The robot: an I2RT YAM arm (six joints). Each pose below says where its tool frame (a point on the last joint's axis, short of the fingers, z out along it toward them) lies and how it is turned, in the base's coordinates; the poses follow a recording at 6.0 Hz.
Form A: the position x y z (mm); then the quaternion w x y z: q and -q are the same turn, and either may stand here.
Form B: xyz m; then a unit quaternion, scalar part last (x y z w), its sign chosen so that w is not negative. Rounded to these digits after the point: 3 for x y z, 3 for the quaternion.
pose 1, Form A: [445 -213 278 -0.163 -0.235 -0.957 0.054]
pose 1, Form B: [0.445 -0.213 0.278 0.235 0.957 -0.054 0.163]
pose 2, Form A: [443 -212 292 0.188 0.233 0.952 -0.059]
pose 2, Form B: [0.443 -0.212 0.292 0.233 0.952 -0.059 0.188]
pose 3, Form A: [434 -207 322 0.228 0.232 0.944 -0.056]
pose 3, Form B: [0.434 -0.207 0.322 0.232 0.944 -0.056 0.228]
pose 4, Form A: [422 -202 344 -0.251 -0.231 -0.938 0.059]
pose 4, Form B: [0.422 -0.202 0.344 0.231 0.938 -0.059 0.251]
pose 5, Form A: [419 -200 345 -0.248 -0.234 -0.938 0.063]
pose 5, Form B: [0.419 -0.200 0.345 0.234 0.938 -0.063 0.248]
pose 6, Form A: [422 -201 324 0.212 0.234 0.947 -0.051]
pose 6, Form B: [0.422 -0.201 0.324 0.234 0.947 -0.051 0.212]
